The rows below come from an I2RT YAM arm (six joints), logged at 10 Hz.
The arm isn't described. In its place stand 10 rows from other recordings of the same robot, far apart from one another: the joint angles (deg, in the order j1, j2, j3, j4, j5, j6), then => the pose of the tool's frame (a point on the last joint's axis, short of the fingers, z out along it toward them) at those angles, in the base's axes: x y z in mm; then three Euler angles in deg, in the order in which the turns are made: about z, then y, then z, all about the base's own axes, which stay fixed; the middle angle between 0 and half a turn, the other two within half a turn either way.
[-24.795, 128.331, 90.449, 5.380, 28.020, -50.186] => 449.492 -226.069 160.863 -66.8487 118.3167 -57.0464
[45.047, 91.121, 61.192, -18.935, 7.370, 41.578] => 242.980 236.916 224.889 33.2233 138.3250 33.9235
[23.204, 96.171, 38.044, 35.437, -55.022, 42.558] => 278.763 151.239 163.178 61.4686 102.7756 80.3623
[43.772, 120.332, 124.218, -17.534, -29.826, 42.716] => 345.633 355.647 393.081 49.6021 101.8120 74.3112
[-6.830, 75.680, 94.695, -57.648, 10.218, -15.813] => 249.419 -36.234 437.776 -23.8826 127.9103 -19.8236
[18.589, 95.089, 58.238, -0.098, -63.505, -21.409] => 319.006 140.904 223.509 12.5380 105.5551 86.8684
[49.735, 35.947, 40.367, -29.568, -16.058, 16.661] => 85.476 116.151 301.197 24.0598 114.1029 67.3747
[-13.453, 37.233, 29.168, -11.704, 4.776, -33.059] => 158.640 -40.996 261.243 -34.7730 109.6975 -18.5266
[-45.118, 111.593, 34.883, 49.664, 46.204, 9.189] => 207.402 -244.674 89.478 -11.0404 108.3426 -94.6215
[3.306, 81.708, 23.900, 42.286, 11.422, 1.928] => 268.111 8.426 170.231 -1.2202 105.2071 -8.5364
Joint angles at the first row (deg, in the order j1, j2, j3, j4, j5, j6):
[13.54, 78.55, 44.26, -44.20, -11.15, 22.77]
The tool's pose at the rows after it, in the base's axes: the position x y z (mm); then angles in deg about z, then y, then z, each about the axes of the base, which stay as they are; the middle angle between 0 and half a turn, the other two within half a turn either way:
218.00 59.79 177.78 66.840 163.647 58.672
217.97 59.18 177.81 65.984 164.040 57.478
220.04 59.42 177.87 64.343 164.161 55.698
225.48 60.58 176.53 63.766 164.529 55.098
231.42 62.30 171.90 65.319 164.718 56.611
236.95 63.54 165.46 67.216 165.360 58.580
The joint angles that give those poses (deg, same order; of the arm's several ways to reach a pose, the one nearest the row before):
[13.54, 78.51, 44.38, -44.17, -11.51, 22.89]
[13.46, 78.48, 44.39, -44.28, -11.01, 23.09]
[13.47, 78.87, 44.69, -43.96, -10.57, 23.22]
[13.49, 80.37, 45.59, -43.53, -10.20, 23.21]
[13.53, 82.41, 46.19, -42.49, -10.37, 23.27]
[13.52, 84.68, 46.64, -41.51, -10.31, 23.10]

